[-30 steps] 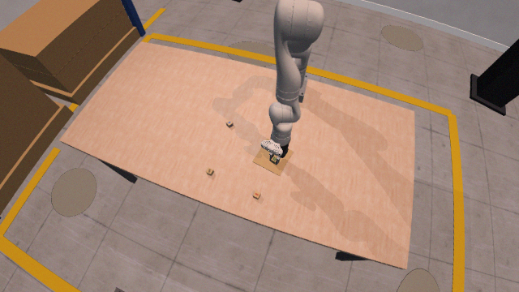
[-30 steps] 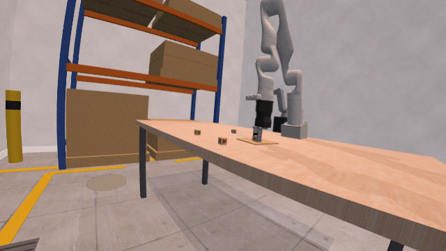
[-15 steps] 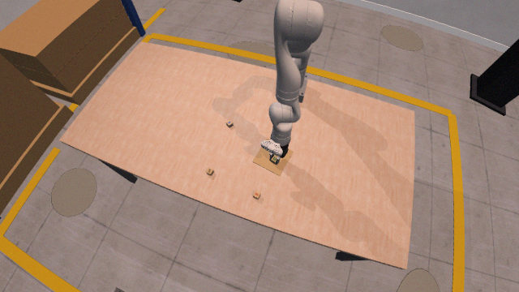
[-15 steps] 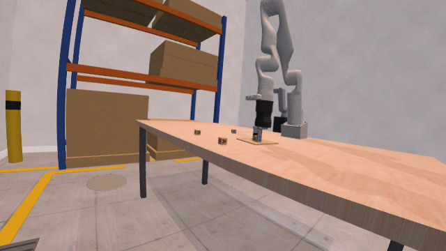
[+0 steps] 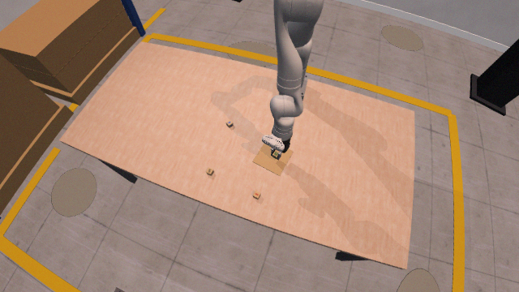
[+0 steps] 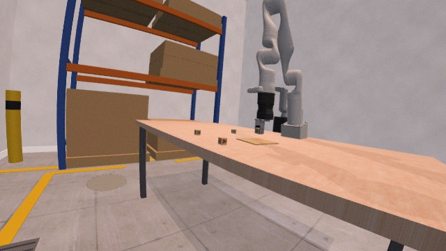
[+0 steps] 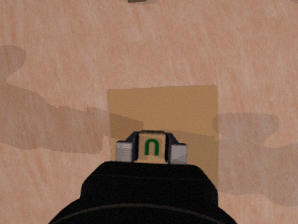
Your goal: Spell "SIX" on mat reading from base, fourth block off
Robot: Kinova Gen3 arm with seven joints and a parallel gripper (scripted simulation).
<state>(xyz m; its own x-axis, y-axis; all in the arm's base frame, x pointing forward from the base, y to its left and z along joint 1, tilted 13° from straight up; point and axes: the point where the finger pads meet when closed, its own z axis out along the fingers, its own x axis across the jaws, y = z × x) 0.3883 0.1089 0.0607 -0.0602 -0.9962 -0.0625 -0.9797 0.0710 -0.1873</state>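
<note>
Now: the tan mat 50 mm below my hand, 20 mm to the right of it and 10 mm behind it. Also, from my hand: block (190 mm ahead, 40 mm below, 20 mm to the left).
</note>
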